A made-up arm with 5 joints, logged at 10 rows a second.
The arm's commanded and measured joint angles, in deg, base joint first. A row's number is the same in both.
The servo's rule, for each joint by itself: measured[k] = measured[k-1] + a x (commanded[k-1-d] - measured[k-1]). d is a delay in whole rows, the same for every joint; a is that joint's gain. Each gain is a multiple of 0.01, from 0.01 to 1. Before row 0 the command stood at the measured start. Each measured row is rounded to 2 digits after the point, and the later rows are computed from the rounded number. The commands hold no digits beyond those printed.
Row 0, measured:
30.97, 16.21, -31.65, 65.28, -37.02
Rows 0 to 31, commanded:
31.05, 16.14, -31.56, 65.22, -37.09
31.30, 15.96, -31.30, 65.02, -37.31
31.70, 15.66, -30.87, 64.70, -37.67
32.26, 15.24, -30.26, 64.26, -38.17
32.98, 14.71, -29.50, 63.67, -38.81
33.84, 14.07, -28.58, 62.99, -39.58
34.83, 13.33, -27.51, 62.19, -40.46
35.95, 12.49, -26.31, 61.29, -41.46
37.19, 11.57, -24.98, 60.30, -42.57
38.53, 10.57, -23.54, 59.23, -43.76
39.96, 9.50, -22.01, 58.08, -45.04
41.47, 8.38, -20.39, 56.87, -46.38
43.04, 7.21, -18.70, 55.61, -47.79
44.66, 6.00, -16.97, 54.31, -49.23
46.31, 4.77, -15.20, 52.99, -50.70
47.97, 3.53, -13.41, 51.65, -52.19
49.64, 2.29, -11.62, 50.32, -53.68
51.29, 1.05, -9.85, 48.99, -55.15
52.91, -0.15, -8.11, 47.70, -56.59
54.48, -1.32, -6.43, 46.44, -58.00
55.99, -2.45, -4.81, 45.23, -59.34
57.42, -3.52, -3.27, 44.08, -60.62
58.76, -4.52, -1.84, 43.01, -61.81
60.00, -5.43, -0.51, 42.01, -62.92
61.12, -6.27, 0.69, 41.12, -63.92
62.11, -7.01, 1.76, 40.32, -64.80
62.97, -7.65, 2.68, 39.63, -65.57
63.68, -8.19, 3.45, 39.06, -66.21
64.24, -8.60, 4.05, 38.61, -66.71
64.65, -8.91, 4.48, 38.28, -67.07
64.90, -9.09, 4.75, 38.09, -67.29
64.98, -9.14, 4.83, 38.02, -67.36
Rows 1 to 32, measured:
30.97, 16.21, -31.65, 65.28, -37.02
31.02, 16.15, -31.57, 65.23, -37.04
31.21, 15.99, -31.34, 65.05, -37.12
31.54, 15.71, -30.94, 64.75, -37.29
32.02, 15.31, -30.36, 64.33, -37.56
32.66, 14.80, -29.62, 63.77, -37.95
33.45, 14.18, -28.73, 63.11, -38.46
34.37, 13.46, -27.68, 62.33, -39.08
35.43, 12.64, -26.50, 61.45, -39.82
36.61, 11.73, -25.19, 60.47, -40.67
37.90, 10.74, -23.77, 59.42, -41.63
39.28, 9.69, -22.26, 58.28, -42.69
40.75, 8.58, -20.65, 57.08, -43.83
42.28, 7.42, -18.97, 55.83, -45.06
43.87, 6.21, -17.25, 54.54, -46.35
45.50, 4.99, -15.49, 53.22, -47.70
47.15, 3.75, -13.70, 51.89, -49.09
48.82, 2.51, -11.91, 50.56, -50.51
50.47, 1.27, -10.14, 49.23, -51.95
52.10, 0.06, -8.39, 47.93, -53.39
53.69, -1.11, -6.70, 46.66, -54.82
55.23, -2.25, -5.07, 45.44, -56.22
56.70, -3.33, -3.52, 44.28, -57.58
58.08, -4.34, -2.08, 43.20, -58.89
59.37, -5.27, -0.73, 42.19, -60.14
60.54, -6.12, 0.49, 41.28, -61.31
61.59, -6.88, 1.58, 40.46, -62.39
62.51, -7.53, 2.53, 39.75, -63.38
63.29, -8.09, 3.32, 39.16, -64.26
63.93, -8.52, 3.95, 38.69, -65.02
64.41, -8.85, 4.41, 38.34, -65.66
64.74, -9.05, 4.70, 38.13, -66.17
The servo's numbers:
d 1
a 0.67 0.85 0.86 0.85 0.31

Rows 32 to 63, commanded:
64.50, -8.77, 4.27, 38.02, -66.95
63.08, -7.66, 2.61, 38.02, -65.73
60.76, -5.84, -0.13, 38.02, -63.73
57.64, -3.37, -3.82, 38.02, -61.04
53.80, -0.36, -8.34, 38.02, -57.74
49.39, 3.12, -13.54, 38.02, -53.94
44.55, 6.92, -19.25, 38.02, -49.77
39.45, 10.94, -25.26, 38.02, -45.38
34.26, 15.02, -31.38, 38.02, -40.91
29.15, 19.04, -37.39, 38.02, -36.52
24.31, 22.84, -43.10, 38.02, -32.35
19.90, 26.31, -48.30, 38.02, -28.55
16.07, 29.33, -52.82, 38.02, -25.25
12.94, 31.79, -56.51, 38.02, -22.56
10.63, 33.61, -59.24, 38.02, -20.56
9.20, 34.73, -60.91, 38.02, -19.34
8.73, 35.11, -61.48, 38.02, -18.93
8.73, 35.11, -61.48, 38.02, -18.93
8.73, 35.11, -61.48, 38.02, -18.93
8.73, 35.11, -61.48, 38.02, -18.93
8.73, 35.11, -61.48, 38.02, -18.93
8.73, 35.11, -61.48, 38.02, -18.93
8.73, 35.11, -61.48, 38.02, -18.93
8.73, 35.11, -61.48, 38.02, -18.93
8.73, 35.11, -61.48, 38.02, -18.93
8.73, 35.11, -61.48, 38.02, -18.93
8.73, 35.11, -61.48, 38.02, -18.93
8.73, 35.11, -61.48, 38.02, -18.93
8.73, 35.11, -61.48, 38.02, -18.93
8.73, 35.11, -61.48, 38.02, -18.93
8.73, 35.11, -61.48, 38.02, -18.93
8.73, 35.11, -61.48, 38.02, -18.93
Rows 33 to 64, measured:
64.90, -9.13, 4.81, 38.04, -66.54
64.63, -8.82, 4.35, 38.02, -66.67
63.59, -7.83, 2.85, 38.02, -66.38
61.69, -6.14, 0.29, 38.02, -65.56
58.98, -3.79, -3.24, 38.02, -64.16
55.51, -0.87, -7.63, 38.02, -62.17
51.41, 2.52, -12.71, 38.02, -59.62
46.81, 6.26, -18.33, 38.02, -56.57
41.88, 10.24, -24.29, 38.02, -53.10
36.77, 14.30, -30.39, 38.02, -49.32
31.66, 18.33, -36.41, 38.02, -45.35
26.74, 22.16, -42.16, 38.02, -41.32
22.16, 25.69, -47.44, 38.02, -37.36
18.08, 28.78, -52.07, 38.02, -33.61
14.64, 31.34, -55.89, 38.02, -30.18
11.95, 33.27, -58.77, 38.02, -27.20
10.11, 34.51, -60.61, 38.02, -24.76
9.19, 35.02, -61.36, 38.02, -22.95
8.88, 35.10, -61.46, 38.02, -21.70
8.78, 35.11, -61.48, 38.02, -20.84
8.75, 35.11, -61.48, 38.02, -20.25
8.74, 35.11, -61.48, 38.02, -19.84
8.73, 35.11, -61.48, 38.02, -19.56
8.73, 35.11, -61.48, 38.02, -19.36
8.73, 35.11, -61.48, 38.02, -19.23
8.73, 35.11, -61.48, 38.02, -19.14
8.73, 35.11, -61.48, 38.02, -19.07
8.73, 35.11, -61.48, 38.02, -19.03
8.73, 35.11, -61.48, 38.02, -19.00
8.73, 35.11, -61.48, 38.02, -18.98
8.73, 35.11, -61.48, 38.02, -18.96
8.73, 35.11, -61.48, 38.02, -18.95

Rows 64 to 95, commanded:
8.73, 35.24, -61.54, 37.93, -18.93
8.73, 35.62, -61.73, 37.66, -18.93
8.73, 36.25, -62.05, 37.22, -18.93
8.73, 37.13, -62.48, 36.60, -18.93
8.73, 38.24, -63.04, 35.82, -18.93
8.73, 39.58, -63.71, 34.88, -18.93
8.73, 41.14, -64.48, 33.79, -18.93
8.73, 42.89, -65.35, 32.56, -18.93
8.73, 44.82, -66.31, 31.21, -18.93
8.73, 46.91, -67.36, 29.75, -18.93
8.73, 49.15, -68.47, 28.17, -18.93
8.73, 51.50, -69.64, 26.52, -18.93
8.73, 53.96, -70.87, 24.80, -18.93
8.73, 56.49, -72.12, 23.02, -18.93
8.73, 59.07, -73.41, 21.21, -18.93
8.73, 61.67, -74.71, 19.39, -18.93
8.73, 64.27, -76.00, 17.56, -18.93
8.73, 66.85, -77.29, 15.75, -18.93
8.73, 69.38, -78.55, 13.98, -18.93
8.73, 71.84, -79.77, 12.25, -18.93
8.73, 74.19, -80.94, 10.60, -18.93
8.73, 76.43, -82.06, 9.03, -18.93
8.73, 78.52, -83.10, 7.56, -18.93
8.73, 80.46, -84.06, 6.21, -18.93
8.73, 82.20, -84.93, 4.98, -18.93
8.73, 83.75, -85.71, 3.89, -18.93
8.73, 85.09, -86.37, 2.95, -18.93
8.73, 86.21, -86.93, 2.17, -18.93
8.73, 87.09, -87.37, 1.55, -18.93
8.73, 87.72, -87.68, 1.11, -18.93
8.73, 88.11, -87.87, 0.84, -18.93
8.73, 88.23, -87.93, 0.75, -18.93
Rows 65 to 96, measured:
8.73, 35.11, -61.48, 38.02, -18.94
8.73, 35.22, -61.53, 37.94, -18.94
8.73, 35.56, -61.70, 37.70, -18.94
8.73, 36.15, -62.00, 37.29, -18.94
8.73, 36.98, -62.41, 36.70, -18.94
8.73, 38.05, -62.95, 35.95, -18.94
8.73, 39.35, -63.60, 35.04, -18.94
8.73, 40.87, -64.36, 33.98, -18.94
8.73, 42.59, -65.21, 32.77, -18.94
8.73, 44.49, -66.16, 31.44, -18.94
8.73, 46.55, -67.19, 30.00, -18.94
8.73, 48.76, -68.29, 28.44, -18.94
8.73, 51.09, -69.45, 26.81, -18.94
8.73, 53.53, -70.67, 25.10, -18.94
8.73, 56.05, -71.92, 23.33, -18.94
8.73, 58.62, -73.20, 21.53, -18.94
8.73, 61.21, -74.50, 19.71, -18.94
8.73, 63.81, -75.79, 17.88, -18.94
8.73, 66.39, -77.08, 16.07, -18.94
8.73, 68.93, -78.34, 14.29, -18.94
8.73, 71.40, -79.57, 12.56, -18.94
8.73, 73.77, -80.75, 10.89, -18.94
8.73, 76.03, -81.88, 9.31, -18.94
8.73, 78.15, -82.93, 7.82, -18.94
8.73, 80.11, -83.90, 6.45, -18.94
8.73, 81.89, -84.79, 5.20, -18.94
8.73, 83.47, -85.58, 4.09, -18.94
8.73, 84.85, -86.26, 3.12, -18.94
8.73, 86.01, -86.84, 2.31, -18.94
8.73, 86.93, -87.30, 1.66, -18.94
8.73, 87.60, -87.63, 1.19, -18.94
8.73, 88.03, -87.84, 0.89, -18.94

